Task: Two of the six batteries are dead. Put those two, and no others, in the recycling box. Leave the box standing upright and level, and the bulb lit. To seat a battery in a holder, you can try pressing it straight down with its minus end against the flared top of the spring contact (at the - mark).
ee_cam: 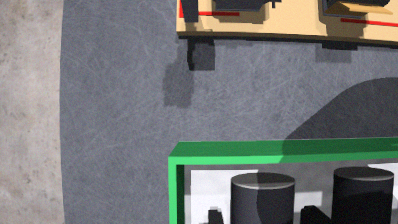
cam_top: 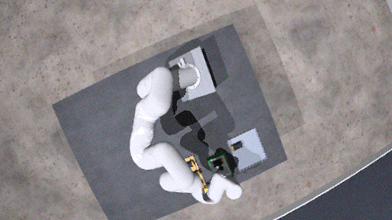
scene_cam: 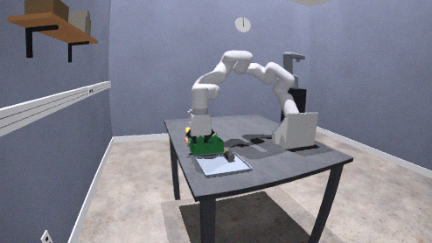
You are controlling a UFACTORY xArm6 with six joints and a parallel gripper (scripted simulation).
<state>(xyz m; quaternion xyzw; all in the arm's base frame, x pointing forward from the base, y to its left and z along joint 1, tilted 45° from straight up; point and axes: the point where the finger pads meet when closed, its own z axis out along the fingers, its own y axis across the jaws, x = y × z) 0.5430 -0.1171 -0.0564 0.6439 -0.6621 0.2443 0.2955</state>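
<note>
Right now the green recycling box is 30 mm behind my hand and 20 mm below it. Also, from my hand: grey tray (180 mm to the left, 50 mm behind, 30 mm below).
</note>
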